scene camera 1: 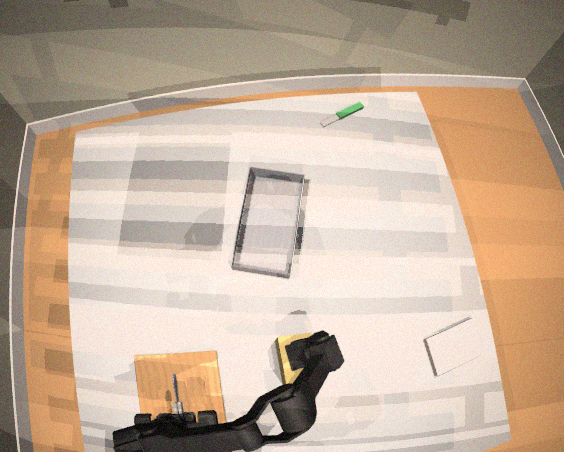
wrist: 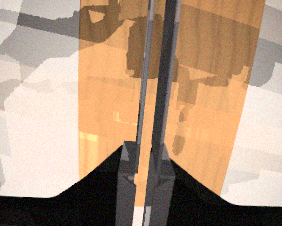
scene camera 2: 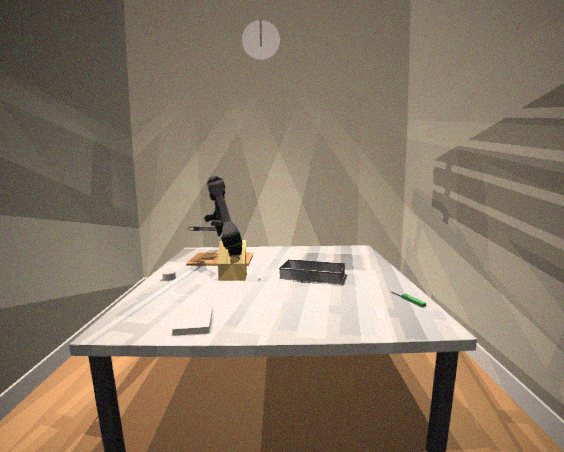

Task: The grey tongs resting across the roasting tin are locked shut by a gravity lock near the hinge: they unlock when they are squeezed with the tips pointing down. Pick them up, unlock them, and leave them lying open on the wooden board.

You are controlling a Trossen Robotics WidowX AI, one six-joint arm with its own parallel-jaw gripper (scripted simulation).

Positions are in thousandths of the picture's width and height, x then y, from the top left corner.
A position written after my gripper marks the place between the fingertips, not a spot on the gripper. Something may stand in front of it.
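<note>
There is a roasting tin (scene camera 1: 471, 532) here, and scene camera 2 gives me a view of the tin (scene camera 2: 533, 598) too. A wooden board (wrist: 761, 254) is in the scene with it. As for my gripper (scene camera 1: 327, 935), I can see it from the wrist as well, the gripper (wrist: 491, 675).
</note>
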